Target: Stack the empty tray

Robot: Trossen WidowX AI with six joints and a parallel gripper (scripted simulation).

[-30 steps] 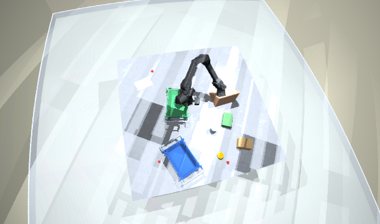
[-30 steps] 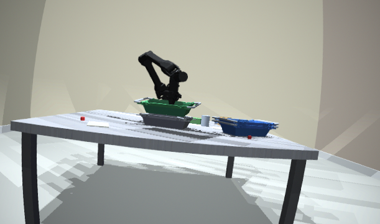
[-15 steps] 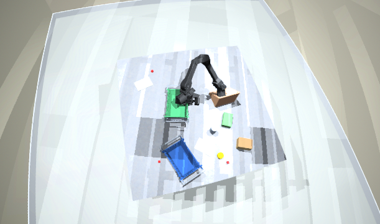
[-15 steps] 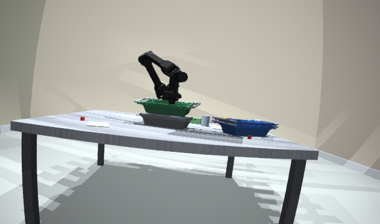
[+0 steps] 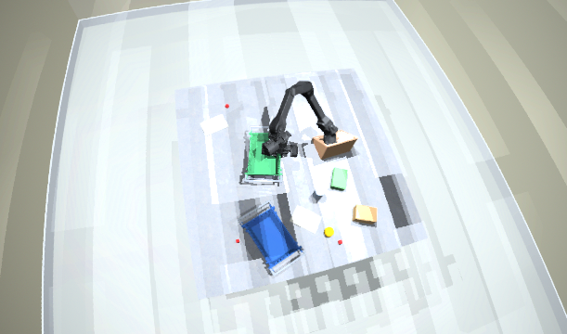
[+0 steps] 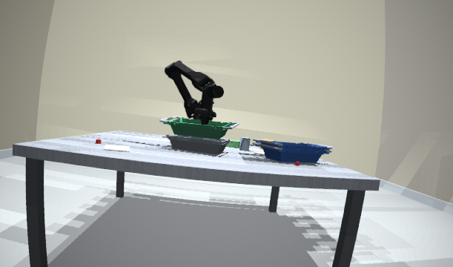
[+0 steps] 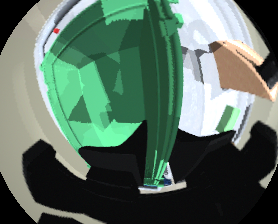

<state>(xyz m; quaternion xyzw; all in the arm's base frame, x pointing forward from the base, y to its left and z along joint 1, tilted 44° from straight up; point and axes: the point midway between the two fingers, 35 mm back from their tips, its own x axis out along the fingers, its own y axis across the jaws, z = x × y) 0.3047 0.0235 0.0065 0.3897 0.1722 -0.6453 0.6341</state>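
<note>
My gripper tip is now 70 mm short of the green tray, 30 mm below it and 20 mm to the left of it. From my gripper tip the other things lie so: grey cylinder (230 mm to the left, 180 mm behind, 60 mm below); yellow disc (450 mm to the left, 170 mm behind, 80 mm below); green block (320 mm behind, 170 mm to the left, 70 mm below).
</note>
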